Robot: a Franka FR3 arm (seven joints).
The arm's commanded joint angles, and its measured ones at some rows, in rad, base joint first. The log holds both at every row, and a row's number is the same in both.
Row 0, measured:
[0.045 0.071 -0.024 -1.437 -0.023 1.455 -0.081]
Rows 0 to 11, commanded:
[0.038 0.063 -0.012 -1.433 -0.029 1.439 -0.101]
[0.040 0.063 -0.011 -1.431 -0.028 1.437 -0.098]
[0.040 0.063 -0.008 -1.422 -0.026 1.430 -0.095]
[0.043 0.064 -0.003 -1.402 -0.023 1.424 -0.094]
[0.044 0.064 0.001 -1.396 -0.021 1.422 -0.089]
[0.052 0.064 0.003 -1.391 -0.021 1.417 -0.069]
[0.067 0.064 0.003 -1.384 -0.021 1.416 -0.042]
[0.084 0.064 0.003 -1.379 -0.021 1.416 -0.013]
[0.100 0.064 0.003 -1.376 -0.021 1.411 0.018]
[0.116 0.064 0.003 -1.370 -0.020 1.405 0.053]
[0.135 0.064 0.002 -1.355 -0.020 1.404 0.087]
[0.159 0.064 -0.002 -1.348 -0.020 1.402 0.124]
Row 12, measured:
[0.106 0.062 0.003 -1.386 -0.022 1.429 0.022]
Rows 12 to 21, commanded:
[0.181 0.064 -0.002 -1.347 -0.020 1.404 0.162]
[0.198 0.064 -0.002 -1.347 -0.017 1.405 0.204]
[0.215 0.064 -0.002 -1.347 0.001 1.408 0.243]
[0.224 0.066 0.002 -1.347 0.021 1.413 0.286]
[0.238 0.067 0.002 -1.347 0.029 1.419 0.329]
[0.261 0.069 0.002 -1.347 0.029 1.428 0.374]
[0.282 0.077 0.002 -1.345 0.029 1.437 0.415]
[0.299 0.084 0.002 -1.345 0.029 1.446 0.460]
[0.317 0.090 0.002 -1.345 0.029 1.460 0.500]
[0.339 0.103 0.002 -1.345 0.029 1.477 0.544]
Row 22, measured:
[0.292 0.068 0.005 -1.361 0.008 1.438 0.422]
